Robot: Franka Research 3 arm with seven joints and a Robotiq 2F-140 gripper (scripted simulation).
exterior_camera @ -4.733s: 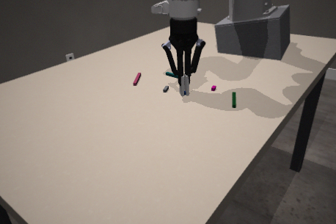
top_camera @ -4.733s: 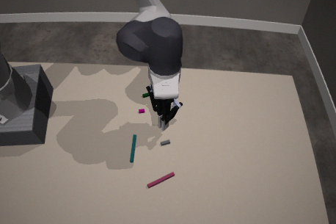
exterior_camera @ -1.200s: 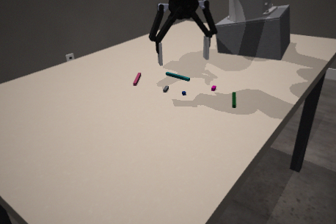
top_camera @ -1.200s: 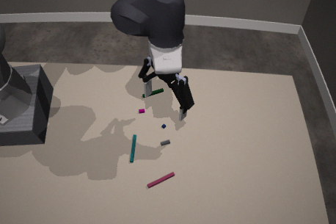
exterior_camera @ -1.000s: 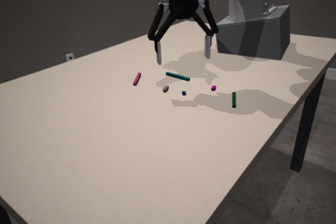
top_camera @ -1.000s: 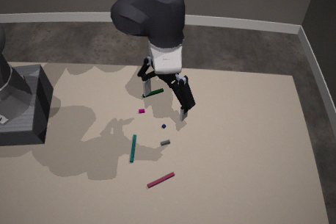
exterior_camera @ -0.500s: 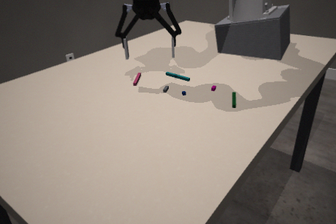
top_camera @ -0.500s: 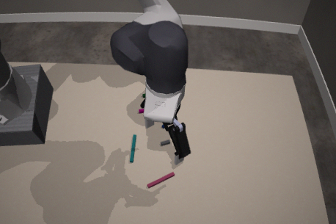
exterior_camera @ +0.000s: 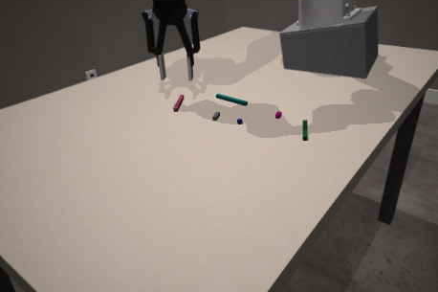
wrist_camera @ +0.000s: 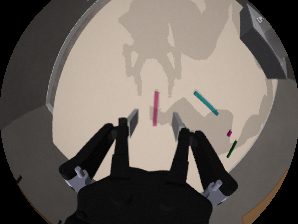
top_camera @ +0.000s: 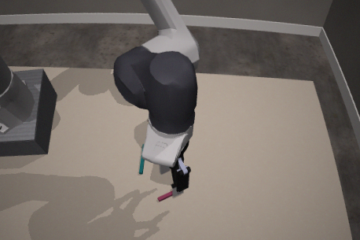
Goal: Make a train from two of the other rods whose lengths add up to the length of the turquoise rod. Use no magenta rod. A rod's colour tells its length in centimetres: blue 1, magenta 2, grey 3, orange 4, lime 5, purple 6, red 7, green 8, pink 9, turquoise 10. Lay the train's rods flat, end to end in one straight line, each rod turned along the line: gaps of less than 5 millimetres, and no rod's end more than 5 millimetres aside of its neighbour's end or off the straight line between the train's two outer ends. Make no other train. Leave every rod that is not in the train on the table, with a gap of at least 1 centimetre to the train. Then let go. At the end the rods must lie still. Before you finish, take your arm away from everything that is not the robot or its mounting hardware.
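The pink rod is 100 mm below my hand. The rest, counted from my hand: blue rod 200 mm to the left, 100 mm below, 10 mm behind; turquoise rod 100 mm to the left, 100 mm below, 100 mm behind; grey rod 140 mm to the left, 100 mm below.
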